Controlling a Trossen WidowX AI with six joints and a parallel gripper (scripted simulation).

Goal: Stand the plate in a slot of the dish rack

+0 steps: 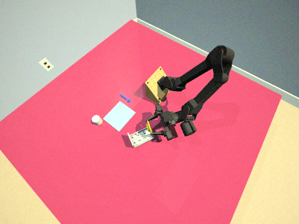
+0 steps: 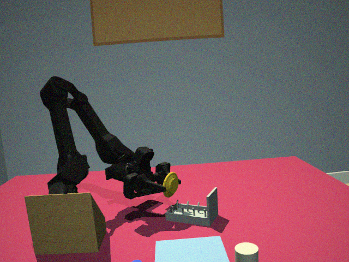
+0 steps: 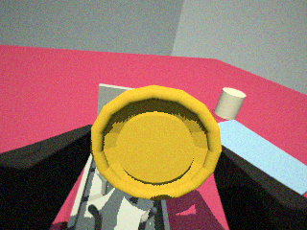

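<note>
Right now my gripper tip is 4 cm short of the dish rack, 1 cm to the left of it and 7 cm above it. Also, from my gripper tip: light blue sheet 3 cm ahead, 20 cm to the right, 9 cm below; plate 1 cm behind; blue spoon 8 cm behind, 25 cm to the right, 9 cm below.
</note>
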